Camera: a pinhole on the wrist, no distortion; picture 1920 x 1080 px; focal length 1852.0 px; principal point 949.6 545.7 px. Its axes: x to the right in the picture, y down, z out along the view. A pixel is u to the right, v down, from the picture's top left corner.
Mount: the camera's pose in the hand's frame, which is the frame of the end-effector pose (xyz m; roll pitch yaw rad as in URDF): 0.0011 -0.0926 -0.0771 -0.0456 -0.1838 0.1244
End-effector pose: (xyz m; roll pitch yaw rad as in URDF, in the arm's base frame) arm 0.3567 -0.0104 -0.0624 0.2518 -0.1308 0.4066
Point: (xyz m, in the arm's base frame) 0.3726 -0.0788 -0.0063
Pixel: 1275.8 963.2
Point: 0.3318 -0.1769 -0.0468
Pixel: 165.3 117.7
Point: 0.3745 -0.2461 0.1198
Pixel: 929.1 60.7
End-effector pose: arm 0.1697 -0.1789 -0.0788 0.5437 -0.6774 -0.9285
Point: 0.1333 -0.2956 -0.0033
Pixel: outside the picture
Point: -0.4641 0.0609 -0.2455
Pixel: outside the picture
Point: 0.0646 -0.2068 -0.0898
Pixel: 818.1 707.9
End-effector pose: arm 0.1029 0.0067 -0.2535 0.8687 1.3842 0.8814
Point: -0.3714 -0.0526 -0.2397
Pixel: behind the camera
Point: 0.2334 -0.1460 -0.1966
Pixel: 700.9 82.0
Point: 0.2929 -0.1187 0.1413
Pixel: outside the picture
